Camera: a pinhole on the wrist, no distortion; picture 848 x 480 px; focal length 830.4 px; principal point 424.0 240.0 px. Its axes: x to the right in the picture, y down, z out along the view. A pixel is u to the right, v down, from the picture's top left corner.
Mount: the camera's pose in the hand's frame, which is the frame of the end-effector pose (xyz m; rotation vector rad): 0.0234 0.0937 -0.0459 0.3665 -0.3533 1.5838
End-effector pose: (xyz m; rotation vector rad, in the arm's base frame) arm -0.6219 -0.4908 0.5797 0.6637 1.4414 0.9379
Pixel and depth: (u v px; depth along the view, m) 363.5 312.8 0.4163
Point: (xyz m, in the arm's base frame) -0.2959 -0.5049 0.4999
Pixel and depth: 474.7 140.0 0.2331
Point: -0.4611 -0.4148 0.5654
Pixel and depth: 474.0 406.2 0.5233
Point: -0.1680 -0.5409 0.5476
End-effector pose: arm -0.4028 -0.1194 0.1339 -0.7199 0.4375 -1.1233
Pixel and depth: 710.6 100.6 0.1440
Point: -0.2661 -0.1137 0.1551
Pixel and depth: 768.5 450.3 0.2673
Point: -0.2145 0.0113 0.2505
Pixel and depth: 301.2 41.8 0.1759
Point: -0.3141 -0.1548 0.2105
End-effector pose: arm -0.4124 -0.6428 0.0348 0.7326 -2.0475 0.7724
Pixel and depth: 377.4 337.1 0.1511
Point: -0.4715 -0.6955 -0.0045
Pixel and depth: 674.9 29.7 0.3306
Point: -0.6384 -0.8563 -0.0281
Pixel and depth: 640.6 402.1 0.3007
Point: -0.5406 -0.8058 -0.1257
